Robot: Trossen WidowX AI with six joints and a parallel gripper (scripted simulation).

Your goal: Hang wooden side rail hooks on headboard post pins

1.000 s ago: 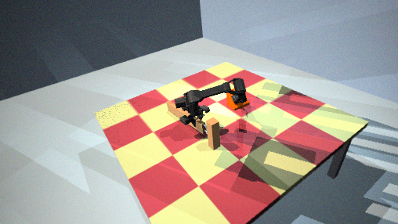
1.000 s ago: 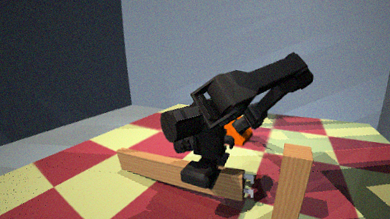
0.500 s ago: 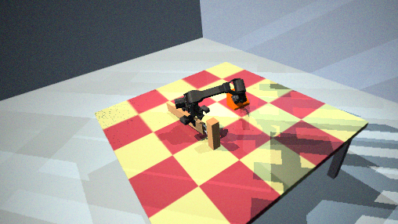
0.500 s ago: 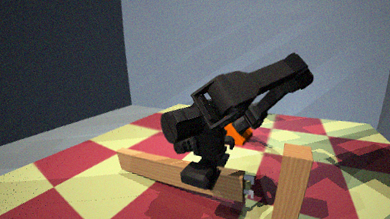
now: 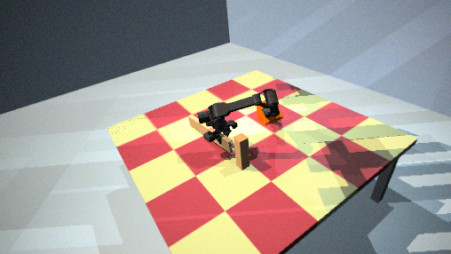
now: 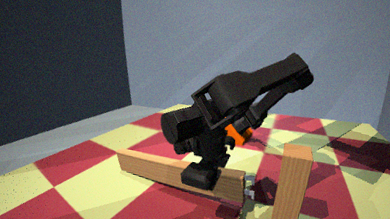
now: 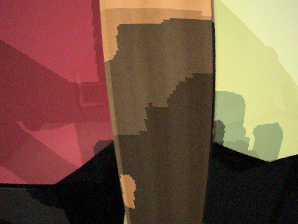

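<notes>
The wooden headboard post is 1 cm behind my gripper tip, 17 cm to the left of it and 4 cm above it.
</notes>
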